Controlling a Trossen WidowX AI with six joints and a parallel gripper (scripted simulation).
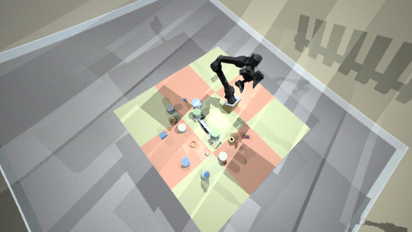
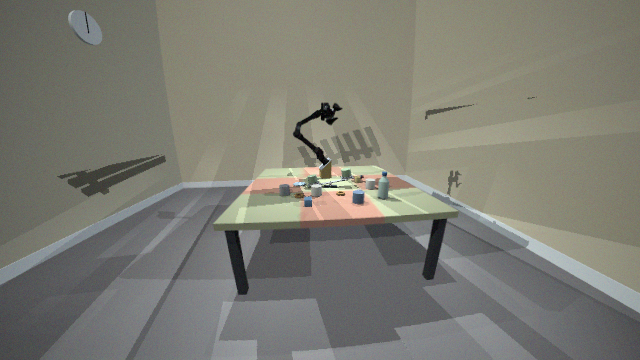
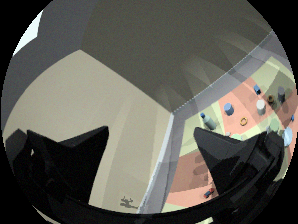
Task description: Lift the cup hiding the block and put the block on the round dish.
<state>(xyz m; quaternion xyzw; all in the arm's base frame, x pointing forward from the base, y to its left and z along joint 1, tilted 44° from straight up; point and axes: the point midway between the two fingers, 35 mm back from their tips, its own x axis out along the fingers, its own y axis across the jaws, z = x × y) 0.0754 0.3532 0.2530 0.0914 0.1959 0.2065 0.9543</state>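
The grey block lies 17 cm ahead of my gripper tip, 24 cm to the right of it and 52 cm below it. Round my gripper tip: grey cylinder (32 cm ahead, 44 cm to the right, 52 cm below); pale blue round dish (9 cm ahead, 35 cm to the right, 55 cm below); bottle (48 cm ahead, 18 cm to the left, 45 cm below).
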